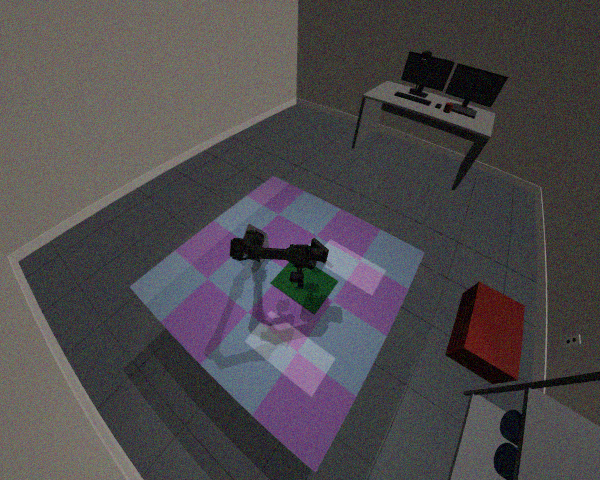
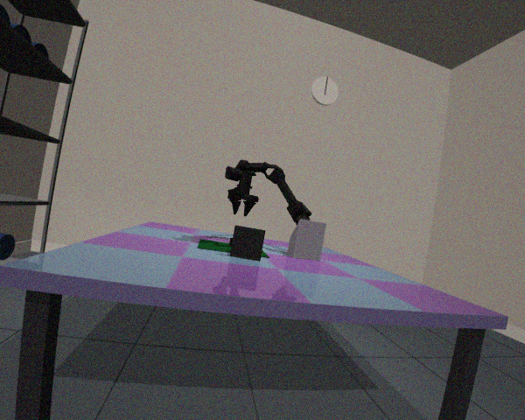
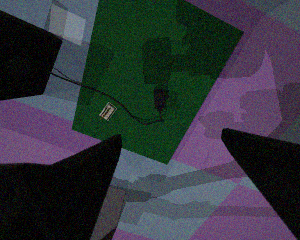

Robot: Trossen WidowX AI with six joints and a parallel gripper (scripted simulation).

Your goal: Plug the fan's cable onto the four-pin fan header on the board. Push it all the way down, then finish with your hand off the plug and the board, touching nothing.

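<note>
My gripper tip is now 13 cm above the dark fan plug, 1 cm to the right of it and 1 cm short of it. Also, from my gripper tip: white four-pin fan header 15 cm below, 10 cm to the left, 6 cm behind; green board 17 cm below, 4 cm to the left, 2 cm ahead; black fan 23 cm to the left, 10 cm below, 1 cm behind.
</note>
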